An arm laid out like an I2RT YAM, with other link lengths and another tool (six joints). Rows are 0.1 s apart.
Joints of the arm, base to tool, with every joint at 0 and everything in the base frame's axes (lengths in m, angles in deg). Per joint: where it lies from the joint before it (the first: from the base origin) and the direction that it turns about. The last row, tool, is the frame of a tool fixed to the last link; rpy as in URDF.
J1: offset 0 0 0.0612 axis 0 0 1
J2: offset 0.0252 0.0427 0.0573 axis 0 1 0
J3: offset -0.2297 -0.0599 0 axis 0 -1 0
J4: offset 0.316 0.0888 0.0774 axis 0 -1 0
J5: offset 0.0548 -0.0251 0.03 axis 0 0 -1
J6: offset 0.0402 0 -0.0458 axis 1 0 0
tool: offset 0.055 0.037 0.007 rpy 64.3 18.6 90
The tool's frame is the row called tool.
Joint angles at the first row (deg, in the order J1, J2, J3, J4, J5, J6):
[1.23 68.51 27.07 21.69 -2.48 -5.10]
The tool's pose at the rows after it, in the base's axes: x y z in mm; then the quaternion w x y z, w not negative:
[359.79, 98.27, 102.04, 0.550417, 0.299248, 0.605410, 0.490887]
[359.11, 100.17, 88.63, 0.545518, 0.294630, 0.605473, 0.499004]
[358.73, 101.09, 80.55, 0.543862, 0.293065, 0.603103, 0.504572]
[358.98, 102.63, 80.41, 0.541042, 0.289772, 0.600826, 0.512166]
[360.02, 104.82, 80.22, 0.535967, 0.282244, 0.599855, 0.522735]
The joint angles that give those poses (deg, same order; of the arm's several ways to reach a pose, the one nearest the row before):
[1.19 71.50 25.22 27.48 -4.14 -5.98]
[1.19 74.72 24.60 31.53 -5.33 -5.93]
[1.19 76.89 24.24 34.41 -5.93 -5.63]
[1.21 77.46 24.34 35.31 -6.82 -5.35]
[1.17 78.48 24.76 36.43 -8.38 -5.34]

